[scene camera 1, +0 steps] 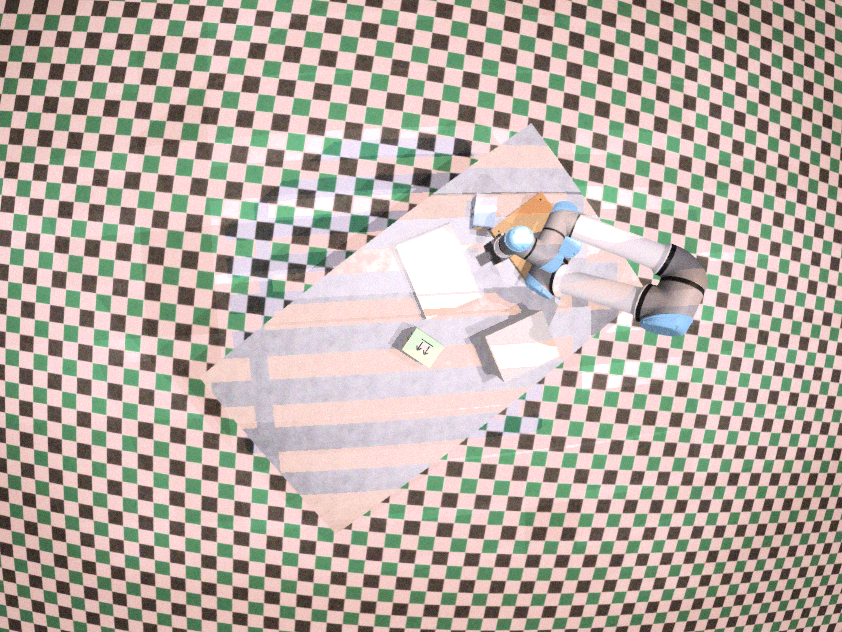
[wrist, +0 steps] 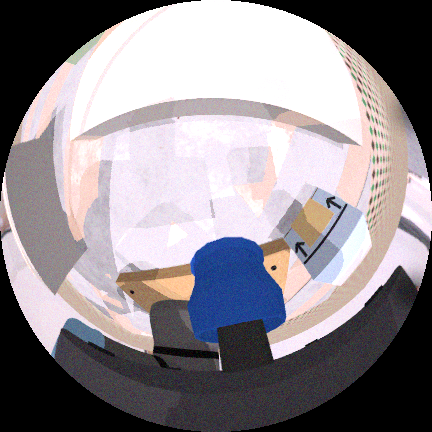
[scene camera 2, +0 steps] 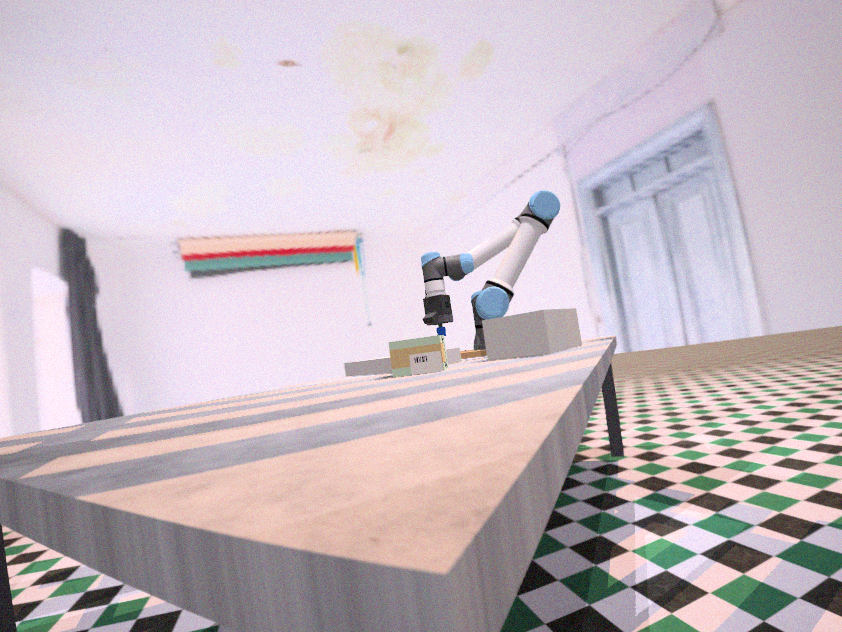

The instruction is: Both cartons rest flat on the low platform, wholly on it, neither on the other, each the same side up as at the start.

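Places are measured from the arm's base along level axes (x ahead, y left, z up), in metres.
Where they show: hand, its tool point: point(wrist: 227, 267); arm's base, origin of its link: point(wrist: 186, 315).
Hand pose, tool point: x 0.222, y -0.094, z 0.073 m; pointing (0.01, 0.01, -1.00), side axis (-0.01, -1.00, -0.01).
Each offset is from my tool point to the top centre of the thing. Level surfaces: height alone.
A green carton {dx +0.418, dy +0.180, dz -0.007 m} point(scene camera 1: 417, 345) point(scene camera 2: 416, 354) with a label stands on the striped table {dz -0.096 m} point(scene camera 1: 353, 414) point(scene camera 2: 340, 489), off the low white platform {dx +0.206, dy -0.045, dz -0.048 m} point(scene camera 1: 439, 268) point(scene camera 2: 363, 368) point(wrist: 217, 60). A pale blue carton {dx -0.072, dy -0.160, dz -0.013 m} point(scene camera 1: 484, 210) point(wrist: 346, 233) with a tan band and arrows lies on the table beyond the platform's far corner. My suction cup point(scene camera 1: 491, 253) point(scene camera 2: 440, 331) point(wrist: 235, 287) hangs low over the table between the platform and the arm's base, a little to the side of the blue carton. It touches no carton and holds nothing.
A tall grey block {dx +0.077, dy +0.377, dz +0.024 m} point(scene camera 1: 520, 342) point(scene camera 2: 530, 332) point(wrist: 36, 209) stands on the table beside the platform. The arm's wooden base plate point(scene camera 1: 526, 213) point(wrist: 160, 282) lies right by the cup. The table edge runs close behind the blue carton.
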